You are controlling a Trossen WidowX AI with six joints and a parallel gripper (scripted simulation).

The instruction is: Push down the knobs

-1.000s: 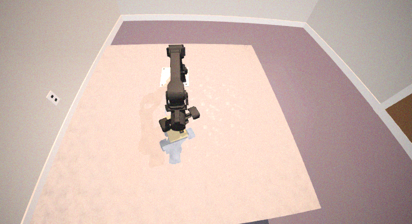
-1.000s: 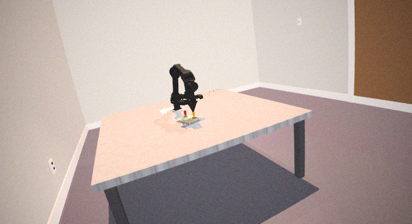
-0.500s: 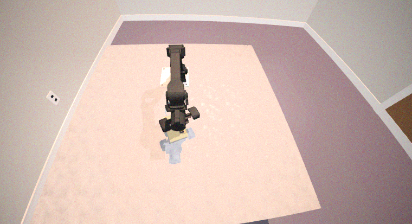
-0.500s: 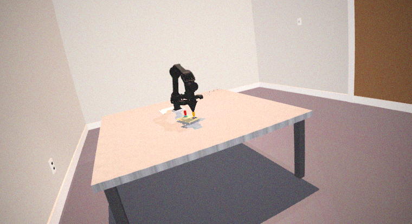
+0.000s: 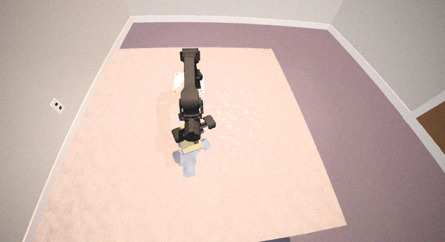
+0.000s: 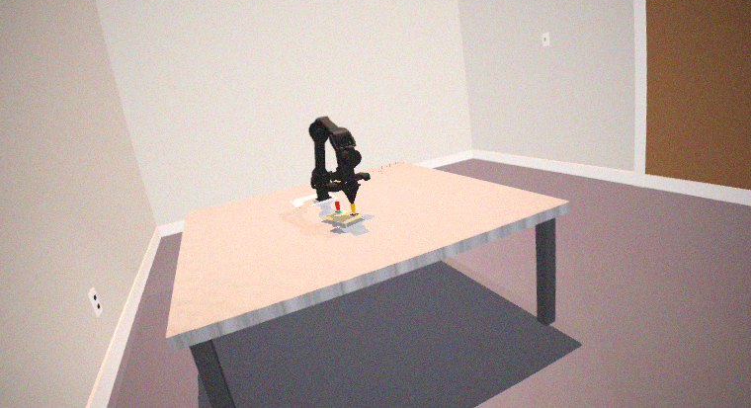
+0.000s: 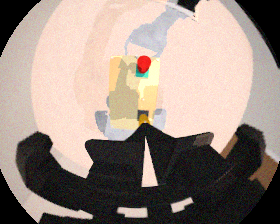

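Right now my gripper tip is 10 mm above the orange knob. The rest, counted from my gripper tip: red knob: 80 mm behind, 30 mm to the right, 10 mm below.
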